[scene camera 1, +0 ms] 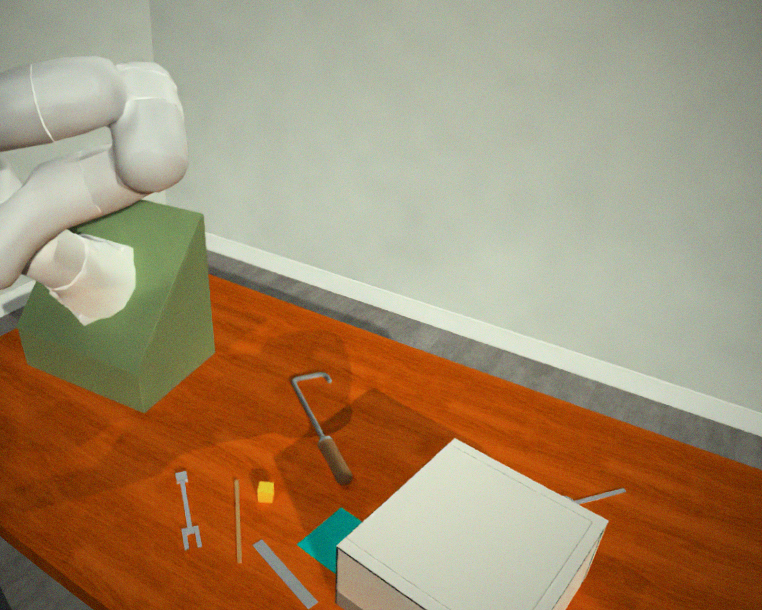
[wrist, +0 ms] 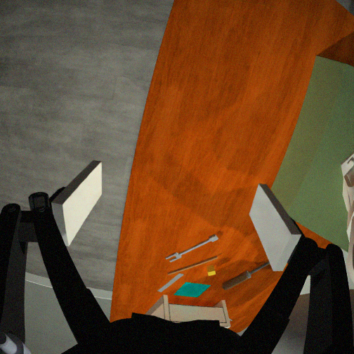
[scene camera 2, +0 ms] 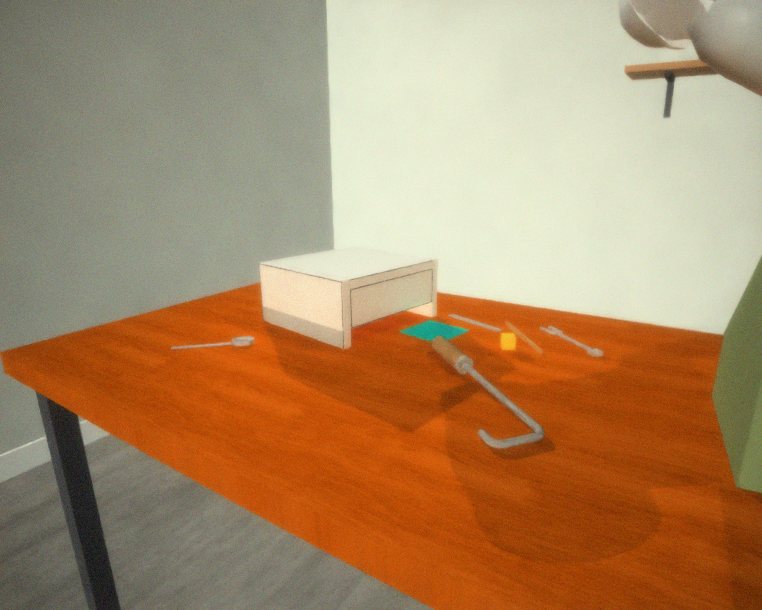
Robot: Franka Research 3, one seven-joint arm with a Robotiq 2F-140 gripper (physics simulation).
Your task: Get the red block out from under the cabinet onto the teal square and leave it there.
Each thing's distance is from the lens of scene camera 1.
hook tool [scene camera 1: 341, 472]: 114 cm
teal square [scene camera 1: 321, 543]: 108 cm
